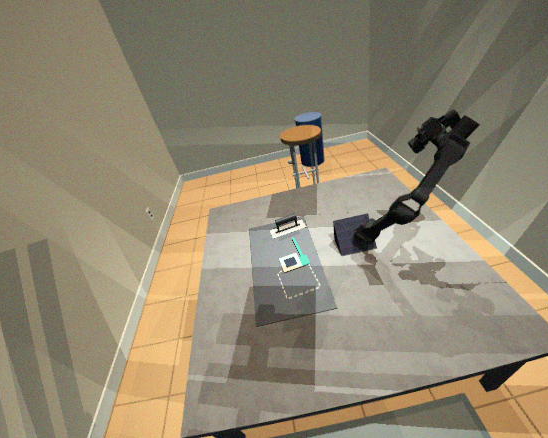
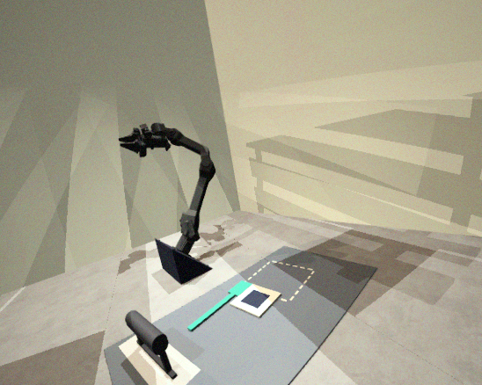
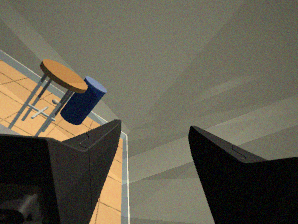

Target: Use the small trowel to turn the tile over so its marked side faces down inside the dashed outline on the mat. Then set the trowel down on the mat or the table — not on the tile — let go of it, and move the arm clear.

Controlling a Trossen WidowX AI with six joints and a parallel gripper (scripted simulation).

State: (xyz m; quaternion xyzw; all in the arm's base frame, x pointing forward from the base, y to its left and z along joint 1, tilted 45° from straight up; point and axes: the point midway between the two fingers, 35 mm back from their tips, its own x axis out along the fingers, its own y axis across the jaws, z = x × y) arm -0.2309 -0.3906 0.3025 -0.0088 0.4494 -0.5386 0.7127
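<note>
Right now the black-handled float is 66 cm ahead of my gripper tip, 49 cm below it and 10 cm to the right of it. The rest, counted from my gripper tip: grey mat (67 cm ahead, 55 cm below, 14 cm to the left); then tile (64 cm ahead, 52 cm below, 16 cm to the left); then green trowel (58 cm ahead, 52 cm below, 11 cm to the left).
</note>
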